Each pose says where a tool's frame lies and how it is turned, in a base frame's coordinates. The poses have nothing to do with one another.
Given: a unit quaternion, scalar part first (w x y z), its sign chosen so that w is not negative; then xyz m.
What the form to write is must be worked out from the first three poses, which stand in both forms.
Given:
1: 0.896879 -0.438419 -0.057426 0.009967 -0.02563 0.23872 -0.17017
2: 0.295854 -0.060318 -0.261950 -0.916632 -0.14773 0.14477 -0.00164
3: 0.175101 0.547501 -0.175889 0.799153 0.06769 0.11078 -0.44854
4: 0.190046 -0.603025 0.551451 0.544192 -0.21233 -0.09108 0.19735
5: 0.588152 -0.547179 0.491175 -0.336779 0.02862 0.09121 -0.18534
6: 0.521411 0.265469 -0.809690 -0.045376 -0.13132 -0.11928 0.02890
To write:
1: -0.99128 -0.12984 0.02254 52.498 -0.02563 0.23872 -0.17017
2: -0.06314 -0.27423 -0.95959 145.582 -0.14773 0.14477 -0.00164
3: 0.55609 -0.17865 0.81169 159.831 0.06769 0.11078 -0.44854
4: -0.61422 0.56169 0.55429 158.089 -0.21233 -0.09108 0.19735
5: -0.67657 0.60733 -0.41642 107.948 0.02862 0.09121 -0.18534
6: 0.31111 -0.94889 -0.05318 117.146 -0.13132 -0.11928 0.02890
